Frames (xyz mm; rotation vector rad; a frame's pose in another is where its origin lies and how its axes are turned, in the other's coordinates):
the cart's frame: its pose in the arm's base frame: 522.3 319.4 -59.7 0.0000 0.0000 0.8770
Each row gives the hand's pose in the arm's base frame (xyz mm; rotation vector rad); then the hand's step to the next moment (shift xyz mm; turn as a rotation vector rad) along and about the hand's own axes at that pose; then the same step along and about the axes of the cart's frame.
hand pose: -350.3 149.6 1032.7 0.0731 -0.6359 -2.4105
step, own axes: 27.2 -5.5 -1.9 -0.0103 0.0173 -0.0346
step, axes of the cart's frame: -25.8 10.3 -1.4 0.0004 -0.0323 -0.0236
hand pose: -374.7 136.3 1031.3 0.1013 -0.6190 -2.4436
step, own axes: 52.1 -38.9 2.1 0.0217 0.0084 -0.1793
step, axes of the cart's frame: -42.3 47.9 -12.1 -0.0544 -0.0779 -0.1538
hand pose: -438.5 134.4 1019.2 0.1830 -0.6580 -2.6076
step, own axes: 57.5 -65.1 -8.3 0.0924 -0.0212 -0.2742
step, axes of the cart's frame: -30.7 71.4 -39.6 -0.1252 -0.0682 -0.2527
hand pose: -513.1 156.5 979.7 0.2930 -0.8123 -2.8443
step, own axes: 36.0 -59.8 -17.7 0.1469 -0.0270 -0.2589
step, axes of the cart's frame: 2.0 49.9 -51.9 -0.1609 -0.0240 -0.2507
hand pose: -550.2 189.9 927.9 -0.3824 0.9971 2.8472
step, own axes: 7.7 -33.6 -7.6 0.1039 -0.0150 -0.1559
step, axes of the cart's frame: 16.6 13.8 -27.9 -0.1072 -0.0033 -0.1544
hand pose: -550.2 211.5 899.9 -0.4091 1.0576 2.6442
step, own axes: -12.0 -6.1 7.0 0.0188 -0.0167 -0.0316
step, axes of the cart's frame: 13.5 -4.5 5.3 -0.0103 0.0000 -0.0391
